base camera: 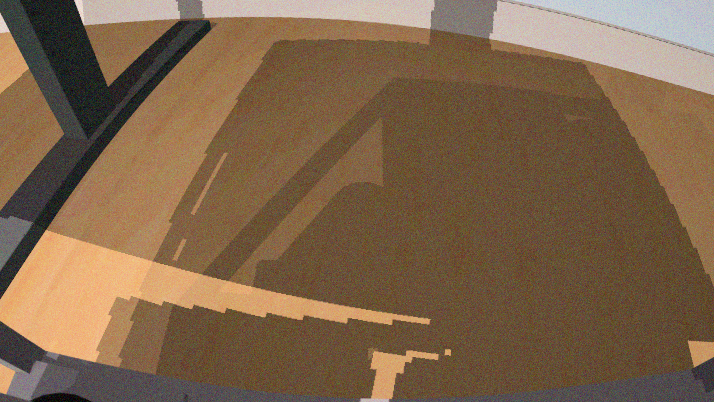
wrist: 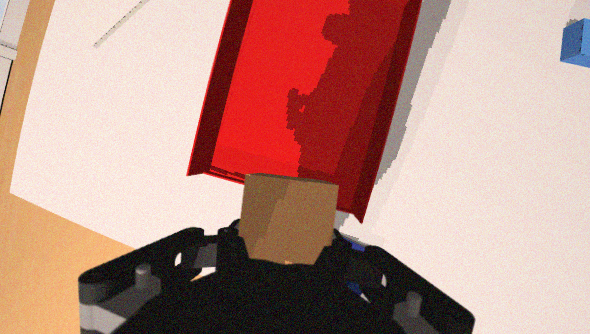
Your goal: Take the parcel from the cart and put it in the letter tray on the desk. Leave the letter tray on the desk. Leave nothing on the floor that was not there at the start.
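Places are measured from the arm's base along level axes (x ahead, y left, z up), in metres.
Where they show: gripper, between the fingertips: (wrist: 286, 229).
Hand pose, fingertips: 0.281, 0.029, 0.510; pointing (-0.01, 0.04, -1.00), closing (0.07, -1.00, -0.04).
Observation:
Each offset is from my fingertips to the top centre of the thing, as dx, dy, dz. "*": to the spot under its first point. Level surfaces: height alone.
My gripper (wrist: 286, 229) is shut on the parcel {-0.020, -0.002, +0.059} (wrist: 290, 215), a brown box, at the lower middle of the wrist view. The letter tray {+0.171, +0.014, -0.117} (wrist: 272, 100) is red and lies on the white desk {dz -0.187} (wrist: 115, 125), above the parcel in the wrist view. The parcel overlaps the tray's near end in that view; its height above the tray cannot be told. A shadow covers the tray's right part. The lower parts of the parcel are hidden by the fingers. The cart, the gripper and the parcel do not show in the base camera view.
A blue block {* +0.324, -0.418, -0.165} (wrist: 575, 45) is on the desk at the far right. A thin pale strip {* +0.240, +0.371, -0.183} (wrist: 119, 24) lies at the upper left. In the base camera view, a dark desk leg and foot bar (base camera: 115, 112) stand on the wooden floor {dz -0.907} (base camera: 165, 150) at the left, with a wall (base camera: 320, 12) behind.

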